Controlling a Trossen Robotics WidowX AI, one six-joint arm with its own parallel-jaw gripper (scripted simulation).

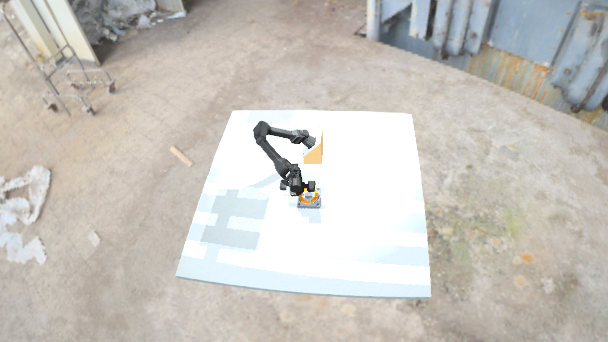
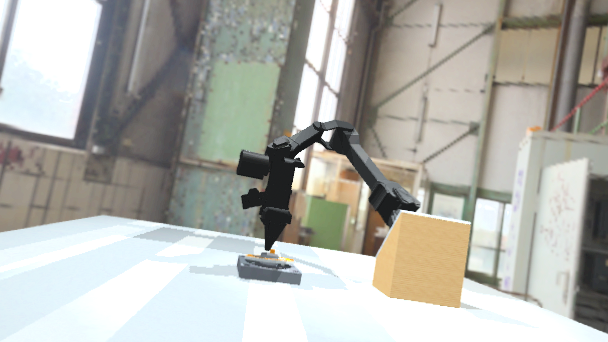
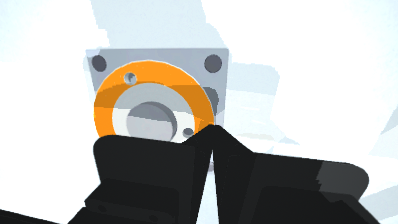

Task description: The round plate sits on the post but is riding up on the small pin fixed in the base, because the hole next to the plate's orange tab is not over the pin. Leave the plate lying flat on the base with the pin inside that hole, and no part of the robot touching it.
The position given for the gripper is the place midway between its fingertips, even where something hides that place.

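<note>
Gripper [image 2: 266, 250] [image 3: 213, 130] visible. Square grey base [image 2: 282, 273] [image 3: 208, 65] visible. Round plate [image 3: 157, 81] visible.
</note>
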